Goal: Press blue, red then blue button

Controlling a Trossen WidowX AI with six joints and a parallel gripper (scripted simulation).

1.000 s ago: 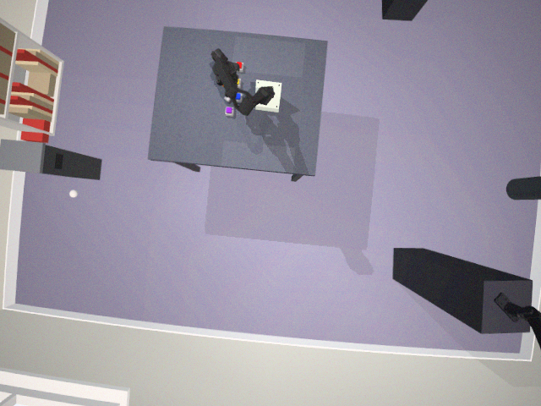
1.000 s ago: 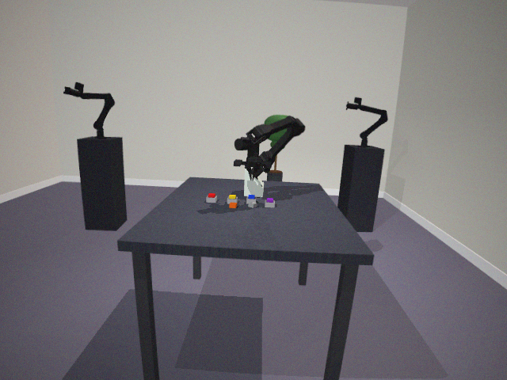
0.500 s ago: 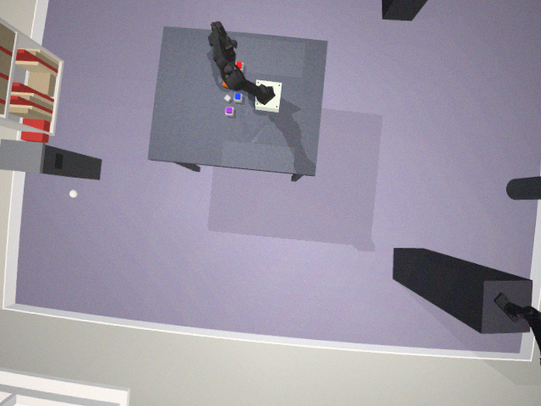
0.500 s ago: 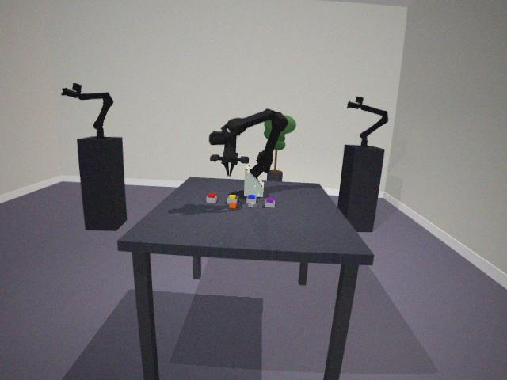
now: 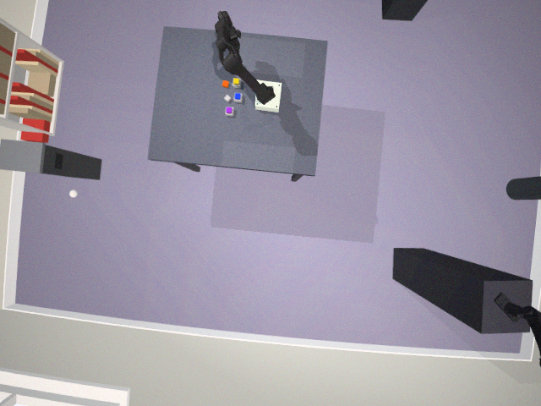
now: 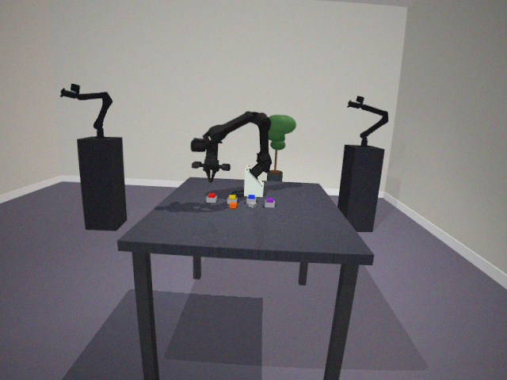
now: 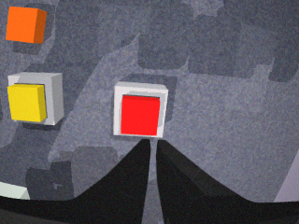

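Now: gripper tip 1 cm past the red button, 1 cm to the right of it and 7 cm above it. Round my gripper tip: blue button (21 cm to the left, 7 cm below); yellow button (1 cm ahead, 11 cm to the left, 7 cm below); orange block (8 cm ahead, 12 cm to the left, 9 cm below).
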